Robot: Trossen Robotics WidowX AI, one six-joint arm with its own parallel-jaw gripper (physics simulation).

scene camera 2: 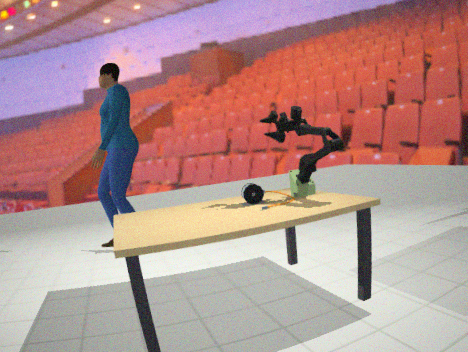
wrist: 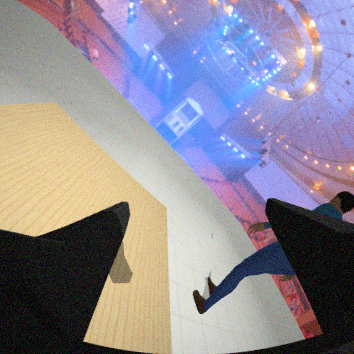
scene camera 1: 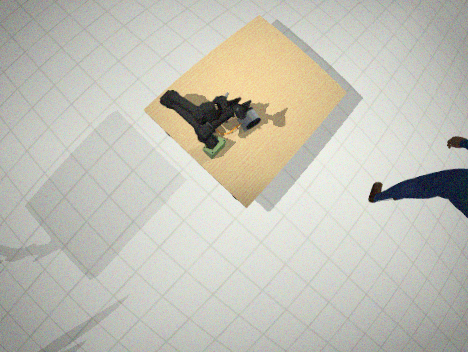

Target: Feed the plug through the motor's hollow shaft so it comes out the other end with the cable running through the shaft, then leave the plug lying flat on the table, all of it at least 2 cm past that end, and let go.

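Pixels of known places: gripper, fingertip midpoint: (scene camera 2: pixel 261 127) (wrist: pixel 197 207) (scene camera 1: pixel 246 99); arm's base, link origin: (scene camera 2: pixel 303 178) (scene camera 1: pixel 212 144).
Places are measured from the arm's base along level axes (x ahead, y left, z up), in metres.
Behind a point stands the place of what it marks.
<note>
The motor (scene camera 1: pixel 248 120) {x 0.247, y -0.077, z -0.001 m} (scene camera 2: pixel 253 194) {x 0.275, y -0.072, z -0.047 m} is a grey cylinder with a black end, lying on its side on the table. The orange cable (scene camera 1: pixel 233 131) {x 0.154, y -0.034, z -0.051 m} (scene camera 2: pixel 274 191) {x 0.170, y -0.035, z -0.047 m} runs between the motor and the green arm base. The plug (scene camera 2: pixel 265 208) {x 0.341, y 0.152, z -0.088 m} is a small greyish piece low on the table at the cable's end, on the near side of the motor in scene camera 2; it cannot be made out clearly in scene camera 1. Whether any cable is inside the shaft cannot be told. My black gripper (scene camera 1: pixel 245 102) {x 0.205, y -0.029, z 0.290 m} (scene camera 2: pixel 263 127) {x 0.205, y -0.029, z 0.290 m} (wrist: pixel 197 207) {x 0.205, y -0.029, z 0.290 m} is open and empty, high above the table near the motor.
The wooden table (scene camera 1: pixel 280 60) {x 0.816, y 0.020, z -0.093 m} (scene camera 2: pixel 165 225) {x 0.793, y 0.074, z -0.093 m} (wrist: pixel 50 165) {x 0.634, y 0.119, z -0.093 m} carries the green arm base (scene camera 1: pixel 215 147) {x -0.011, y -0.027, z 0.031 m} (scene camera 2: pixel 302 186) {x 0.032, y 0.029, z -0.039 m} at its edge. A person in blue (scene camera 1: pixel 425 184) (scene camera 2: pixel 117 130) (wrist: pixel 240 272) is on the floor beyond the table. The arm's shadow falls near the motor.
</note>
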